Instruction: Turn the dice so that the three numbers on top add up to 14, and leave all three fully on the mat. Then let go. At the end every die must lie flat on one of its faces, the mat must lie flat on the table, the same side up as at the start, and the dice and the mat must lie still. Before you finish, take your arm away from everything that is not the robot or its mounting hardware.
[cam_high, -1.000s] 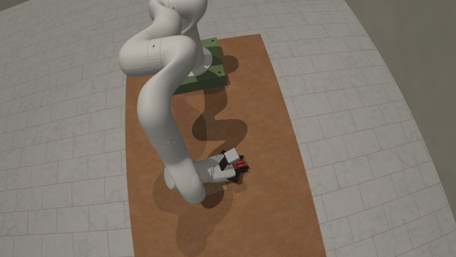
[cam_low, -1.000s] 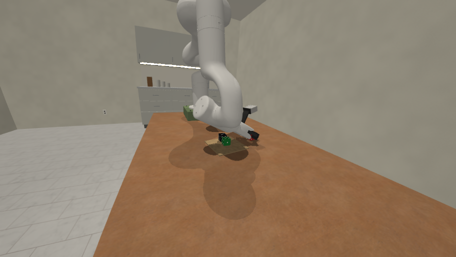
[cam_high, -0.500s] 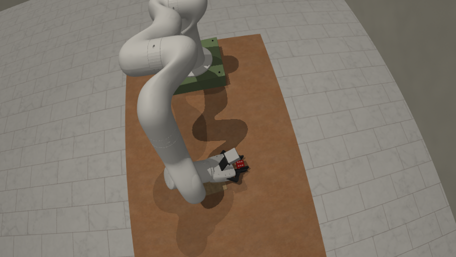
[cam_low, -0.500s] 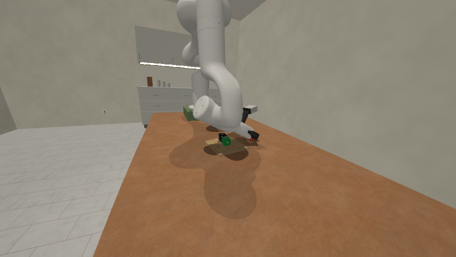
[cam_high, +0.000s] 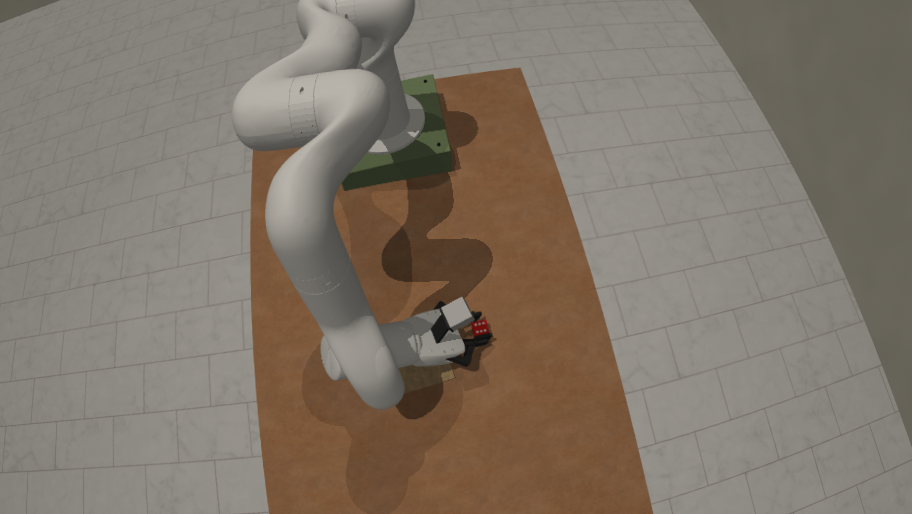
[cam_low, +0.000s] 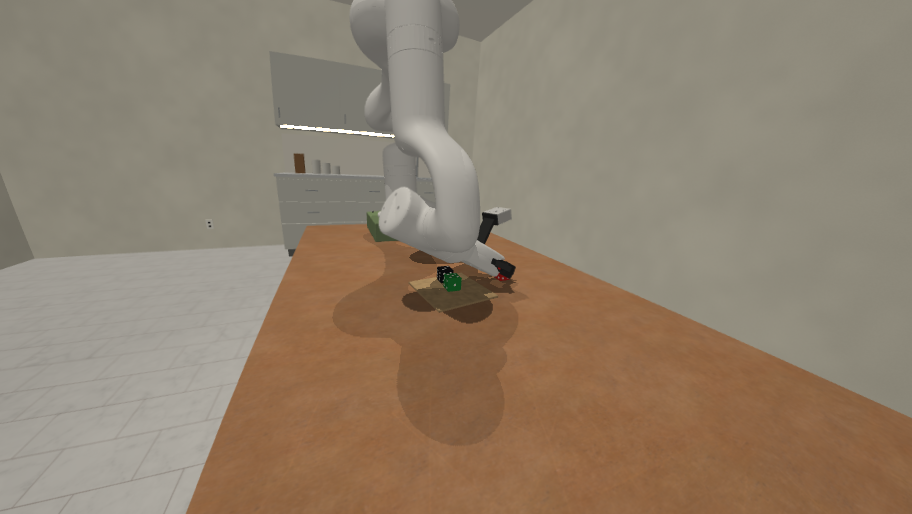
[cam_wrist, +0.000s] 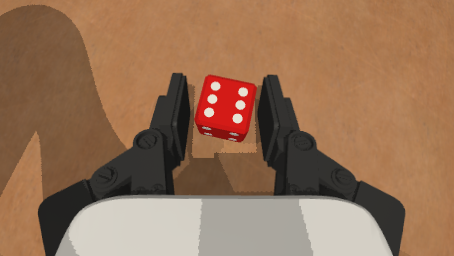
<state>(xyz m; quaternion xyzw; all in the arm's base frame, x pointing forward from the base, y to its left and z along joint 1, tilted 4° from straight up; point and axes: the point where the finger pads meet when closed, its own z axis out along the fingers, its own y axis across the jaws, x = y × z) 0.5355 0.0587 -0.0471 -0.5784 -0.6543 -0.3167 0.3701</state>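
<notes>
Right now the red die is 10 mm to the left of my hand and 20 mm below it. From my hand the other things lie so: black die: 30 mm behind, 130 mm to the right, 10 mm below; then green die: 10 mm ahead, 140 mm to the right, 10 mm below; then tan square mat: 10 mm ahead, 140 mm to the right, 30 mm below.
</notes>
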